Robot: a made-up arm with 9 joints.
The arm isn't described. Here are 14 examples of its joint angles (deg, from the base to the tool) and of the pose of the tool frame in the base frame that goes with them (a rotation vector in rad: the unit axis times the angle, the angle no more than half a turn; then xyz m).
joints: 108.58 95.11 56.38 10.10 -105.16 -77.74 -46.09 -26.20 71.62
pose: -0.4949 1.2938 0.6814 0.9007 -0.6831 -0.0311
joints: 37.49 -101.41 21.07 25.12 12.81 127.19 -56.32 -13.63 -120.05
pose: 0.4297 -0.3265 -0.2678 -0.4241 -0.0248 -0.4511
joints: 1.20 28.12 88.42 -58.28 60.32 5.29 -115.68 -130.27 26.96
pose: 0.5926 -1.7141 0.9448 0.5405 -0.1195 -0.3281
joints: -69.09 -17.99 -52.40 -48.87 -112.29 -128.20 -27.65 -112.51 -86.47
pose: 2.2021 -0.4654 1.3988 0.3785 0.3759 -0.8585
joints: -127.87 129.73 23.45 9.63 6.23 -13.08 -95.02 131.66 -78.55
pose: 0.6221 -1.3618 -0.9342 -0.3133 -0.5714 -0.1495
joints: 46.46 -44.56 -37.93 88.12 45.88 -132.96 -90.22 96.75 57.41
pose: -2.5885 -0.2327 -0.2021 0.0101 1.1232 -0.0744
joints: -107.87 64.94 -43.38 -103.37 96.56 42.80 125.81 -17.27 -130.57
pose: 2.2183 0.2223 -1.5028 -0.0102 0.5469 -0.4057
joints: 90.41 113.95 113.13 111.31 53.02 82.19 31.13 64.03 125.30
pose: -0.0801 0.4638 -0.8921 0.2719 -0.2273 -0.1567
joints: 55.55 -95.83 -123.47 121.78 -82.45 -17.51 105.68 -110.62 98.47
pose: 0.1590 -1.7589 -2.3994 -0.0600 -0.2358 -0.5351
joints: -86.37 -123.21 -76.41 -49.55 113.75 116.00 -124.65 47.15 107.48
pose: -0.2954 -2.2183 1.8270 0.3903 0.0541 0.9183
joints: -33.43 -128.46 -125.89 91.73 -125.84 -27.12 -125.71 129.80 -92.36
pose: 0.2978 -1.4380 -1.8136 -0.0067 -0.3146 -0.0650
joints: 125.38 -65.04 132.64 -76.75 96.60 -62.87 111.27 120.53 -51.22
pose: 0.1162 -1.2895 -1.5050 0.1986 0.1649 0.7457
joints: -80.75 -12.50 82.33 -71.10 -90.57 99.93 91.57 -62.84 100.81
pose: -0.8859 1.3409 0.5919 0.4619 -0.0864 -0.0663
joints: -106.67 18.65 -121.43 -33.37 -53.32 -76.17 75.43 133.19 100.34
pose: 2.1207 -1.9144 0.6602 -0.1330 -0.1823 -0.0956
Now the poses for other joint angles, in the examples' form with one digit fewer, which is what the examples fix.
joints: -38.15 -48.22 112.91 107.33 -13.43 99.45 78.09 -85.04 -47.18
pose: -0.889 0.979 2.204 0.743 0.318 -0.283
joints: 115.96 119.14 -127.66 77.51 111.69 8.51 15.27 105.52 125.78
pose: 0.412 1.918 -1.015 -0.809 -0.280 0.111
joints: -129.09 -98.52 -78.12 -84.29 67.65 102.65 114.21 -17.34 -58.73
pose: -0.665 -0.468 1.142 0.460 -0.303 0.229
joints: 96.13 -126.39 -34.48 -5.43 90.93 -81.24 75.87 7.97 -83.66
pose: 1.268 0.595 2.676 0.042 0.368 -0.769
